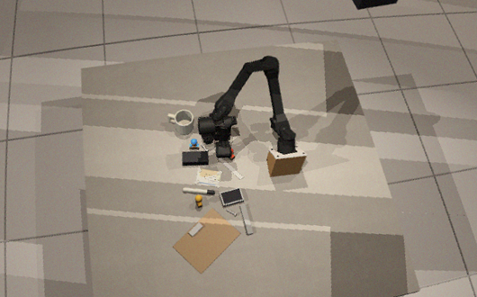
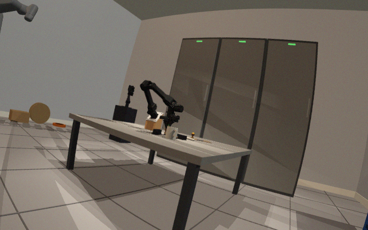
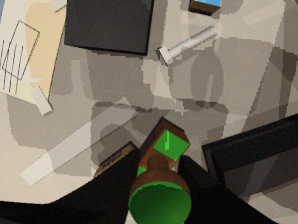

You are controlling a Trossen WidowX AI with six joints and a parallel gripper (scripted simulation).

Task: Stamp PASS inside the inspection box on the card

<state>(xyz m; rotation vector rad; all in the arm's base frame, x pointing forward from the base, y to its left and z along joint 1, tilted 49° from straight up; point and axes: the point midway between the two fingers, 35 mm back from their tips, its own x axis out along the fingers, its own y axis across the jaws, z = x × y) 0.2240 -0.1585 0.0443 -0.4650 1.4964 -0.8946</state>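
Now: the green-knobbed stamp right at my gripper tip. From my gripper tip the other things lie so: grey ruler (9 cm to the left, 5 cm below, 1 cm behind); blue stamp (11 cm ahead, 5 cm to the right, 3 cm below); red-knobbed stamp (4 cm to the left, 3 cm below, 3 cm behind).
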